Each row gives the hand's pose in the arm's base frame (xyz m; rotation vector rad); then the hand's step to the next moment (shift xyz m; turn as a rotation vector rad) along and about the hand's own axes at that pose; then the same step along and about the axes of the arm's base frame.
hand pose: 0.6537 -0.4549 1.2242 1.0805 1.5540 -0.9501
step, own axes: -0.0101 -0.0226 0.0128 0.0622 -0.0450 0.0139
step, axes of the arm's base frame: -0.0167 -0.0206 0.0086 -0.0467 -0.0149 -0.0607
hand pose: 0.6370 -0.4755 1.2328 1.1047 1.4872 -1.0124
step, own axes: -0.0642 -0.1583 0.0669 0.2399 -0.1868 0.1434
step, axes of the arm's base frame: -0.1321 -0.1112 0.0620 -0.1729 -0.1467 -0.2482
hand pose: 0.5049 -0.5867 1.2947 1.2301 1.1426 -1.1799
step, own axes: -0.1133 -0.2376 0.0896 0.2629 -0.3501 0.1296
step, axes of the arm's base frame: -0.2452 -0.0849 0.0999 -0.3343 -0.1319 -0.2817
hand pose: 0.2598 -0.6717 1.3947 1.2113 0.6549 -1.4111
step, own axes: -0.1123 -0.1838 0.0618 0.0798 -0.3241 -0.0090
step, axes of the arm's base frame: -0.2072 0.0303 0.0797 -0.2920 0.0549 -0.1523
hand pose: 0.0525 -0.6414 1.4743 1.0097 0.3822 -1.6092
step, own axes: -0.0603 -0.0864 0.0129 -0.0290 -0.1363 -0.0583
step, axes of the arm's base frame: -0.0849 0.0556 0.0312 -0.1014 0.1015 -0.0473
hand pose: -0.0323 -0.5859 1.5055 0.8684 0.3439 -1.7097
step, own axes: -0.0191 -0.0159 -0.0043 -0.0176 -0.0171 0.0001
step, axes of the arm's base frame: -0.0112 0.0214 0.0072 -0.0141 0.0180 0.0089
